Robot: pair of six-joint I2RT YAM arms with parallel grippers.
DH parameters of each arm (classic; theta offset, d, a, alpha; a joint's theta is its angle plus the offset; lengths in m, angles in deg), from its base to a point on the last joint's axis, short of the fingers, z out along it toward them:
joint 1: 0 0.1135 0.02 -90
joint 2: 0 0 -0.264 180
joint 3: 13.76 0 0.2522 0
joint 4: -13.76 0 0.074 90
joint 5: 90 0 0 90
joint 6: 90 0.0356 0 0
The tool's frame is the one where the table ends.
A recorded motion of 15 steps. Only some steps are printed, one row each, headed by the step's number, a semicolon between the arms.
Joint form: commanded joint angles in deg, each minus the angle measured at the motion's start. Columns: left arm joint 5, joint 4, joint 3, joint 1, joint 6, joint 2; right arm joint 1, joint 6, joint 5, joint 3, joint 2, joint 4.
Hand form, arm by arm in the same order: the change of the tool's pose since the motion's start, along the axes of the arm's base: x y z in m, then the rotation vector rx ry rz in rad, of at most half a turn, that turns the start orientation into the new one. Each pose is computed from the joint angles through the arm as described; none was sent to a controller.
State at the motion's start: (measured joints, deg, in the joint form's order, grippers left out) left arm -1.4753 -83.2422 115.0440 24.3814 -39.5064 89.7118; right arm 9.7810 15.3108 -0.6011 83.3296 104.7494 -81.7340
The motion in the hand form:
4: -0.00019 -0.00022 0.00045 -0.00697 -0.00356 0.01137; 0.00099 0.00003 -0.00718 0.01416 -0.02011 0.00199
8: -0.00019 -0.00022 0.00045 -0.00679 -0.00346 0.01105; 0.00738 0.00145 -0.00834 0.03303 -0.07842 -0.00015
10: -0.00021 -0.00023 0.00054 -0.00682 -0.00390 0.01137; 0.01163 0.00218 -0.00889 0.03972 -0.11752 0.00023
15: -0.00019 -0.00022 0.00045 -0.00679 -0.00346 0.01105; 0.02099 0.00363 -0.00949 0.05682 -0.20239 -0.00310
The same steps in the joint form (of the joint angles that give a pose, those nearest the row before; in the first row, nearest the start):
4: 0.02 -0.13 0.15 -0.02 -0.81 0.02; -0.09 -0.33 -0.55 -1.64 -0.09 2.82
8: 0.02 -0.13 0.15 -0.02 -0.79 0.02; -0.09 -0.28 -1.07 -1.64 -0.09 6.30
10: 0.02 -0.13 0.17 -0.02 -0.81 0.02; -0.09 -0.28 -1.07 -1.64 -0.09 8.57
15: 0.02 -0.13 0.15 -0.02 -0.79 0.02; -0.13 -0.11 -1.25 -1.64 -0.09 13.53

